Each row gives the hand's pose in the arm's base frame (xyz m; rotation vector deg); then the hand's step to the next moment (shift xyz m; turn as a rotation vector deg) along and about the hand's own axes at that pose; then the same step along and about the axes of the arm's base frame.
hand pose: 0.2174 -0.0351 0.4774 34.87 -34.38 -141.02
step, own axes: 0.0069 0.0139 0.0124 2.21 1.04 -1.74
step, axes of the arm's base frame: -0.0065 -0.0111 0.0152 -0.36 -2.58 -1.49
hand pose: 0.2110 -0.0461 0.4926 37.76 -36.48 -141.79
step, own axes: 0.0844 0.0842 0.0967 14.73 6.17 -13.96
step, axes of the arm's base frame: -0.0893 -0.0828 0.0934 -1.34 -17.30 -12.20
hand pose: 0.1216 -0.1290 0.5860 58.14 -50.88 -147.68
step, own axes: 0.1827 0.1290 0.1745 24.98 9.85 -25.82
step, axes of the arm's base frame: -0.2534 -0.0984 0.0812 -0.80 -29.83 -22.30
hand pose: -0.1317 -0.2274 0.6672 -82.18 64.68 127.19
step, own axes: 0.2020 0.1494 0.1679 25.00 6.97 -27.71
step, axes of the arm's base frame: -0.2937 -0.0131 -0.0698 2.12 -29.30 -24.05
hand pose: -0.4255 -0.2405 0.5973 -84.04 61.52 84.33
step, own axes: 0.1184 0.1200 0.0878 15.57 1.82 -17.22
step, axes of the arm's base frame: -0.1459 0.0379 -0.1157 3.68 -17.36 -15.08
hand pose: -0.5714 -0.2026 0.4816 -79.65 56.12 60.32
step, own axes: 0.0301 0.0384 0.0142 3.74 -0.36 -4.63
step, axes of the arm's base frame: -0.0299 0.0111 -0.0396 1.69 -4.60 -3.40
